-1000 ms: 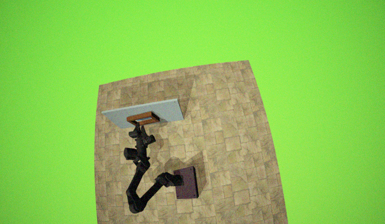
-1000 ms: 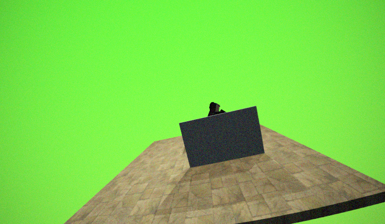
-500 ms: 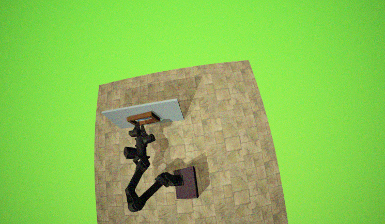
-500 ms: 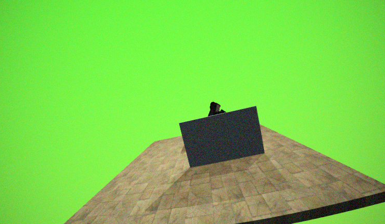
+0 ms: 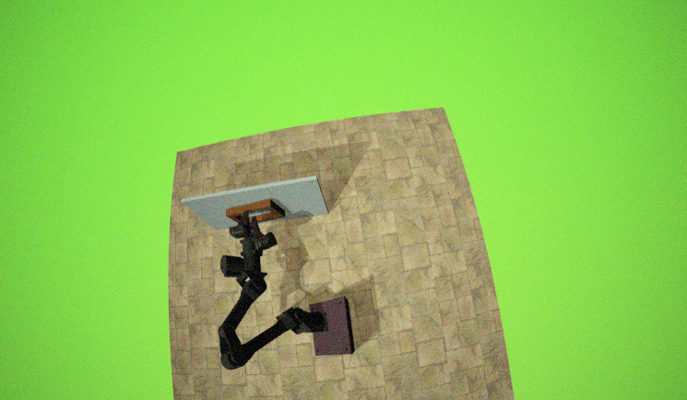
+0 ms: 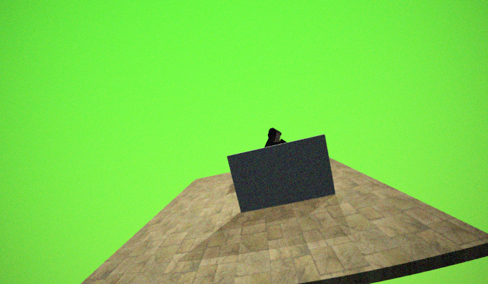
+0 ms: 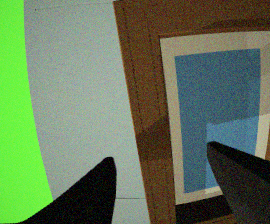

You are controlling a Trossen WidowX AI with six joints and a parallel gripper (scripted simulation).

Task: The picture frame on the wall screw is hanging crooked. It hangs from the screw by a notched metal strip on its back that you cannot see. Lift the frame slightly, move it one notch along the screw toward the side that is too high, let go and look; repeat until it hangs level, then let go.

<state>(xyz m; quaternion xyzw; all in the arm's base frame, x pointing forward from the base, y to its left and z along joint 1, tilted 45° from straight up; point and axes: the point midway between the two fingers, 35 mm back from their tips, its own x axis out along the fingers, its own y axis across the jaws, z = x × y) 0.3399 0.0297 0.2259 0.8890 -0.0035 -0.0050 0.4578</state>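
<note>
Right now the picture frame is 50 mm below my gripper tip and 30 mm ahead of it. The rest, counted from my gripper tip: wall panel: 50 mm below, 40 mm ahead, 10 mm to the right.
</note>
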